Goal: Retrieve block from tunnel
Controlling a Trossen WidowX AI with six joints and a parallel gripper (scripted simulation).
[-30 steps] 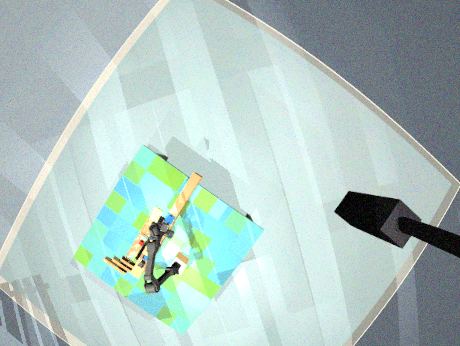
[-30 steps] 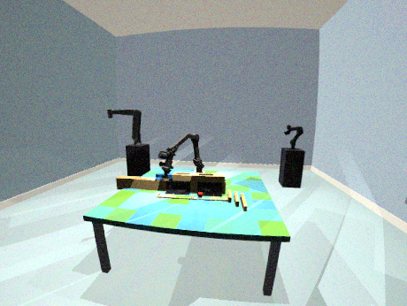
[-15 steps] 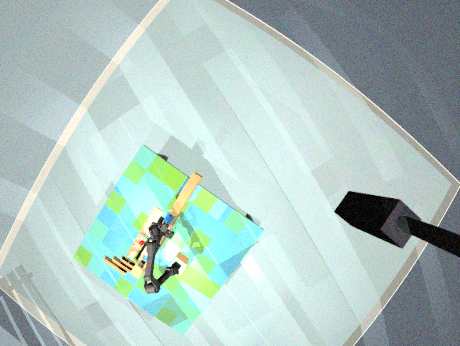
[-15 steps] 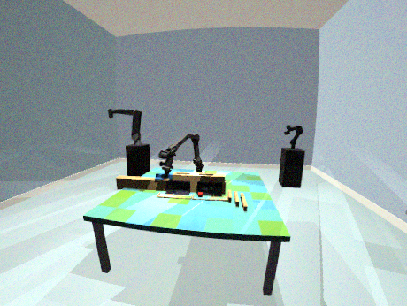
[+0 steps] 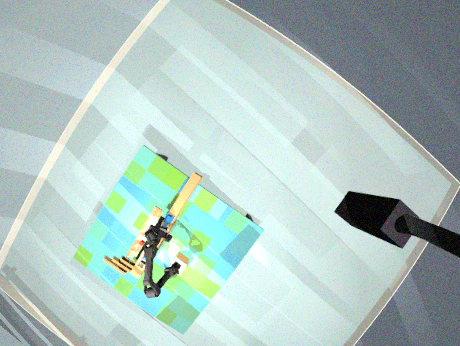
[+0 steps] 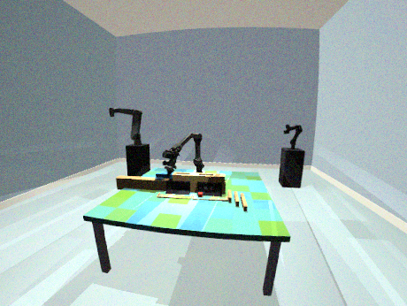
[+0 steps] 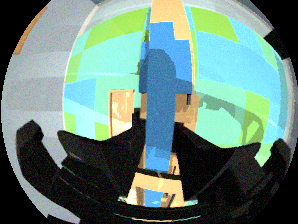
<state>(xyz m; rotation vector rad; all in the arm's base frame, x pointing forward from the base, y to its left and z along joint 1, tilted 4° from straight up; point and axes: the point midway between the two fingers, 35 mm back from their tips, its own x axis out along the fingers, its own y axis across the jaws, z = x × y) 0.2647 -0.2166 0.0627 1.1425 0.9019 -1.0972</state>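
The small red block lies 300 mm to the left of my gripper tip, 110 mm below it and 90 mm ahead of it. From my gripper tip the other things lie so: tan tunnel: 60 mm below, 30 mm to the left, 20 mm ahead.
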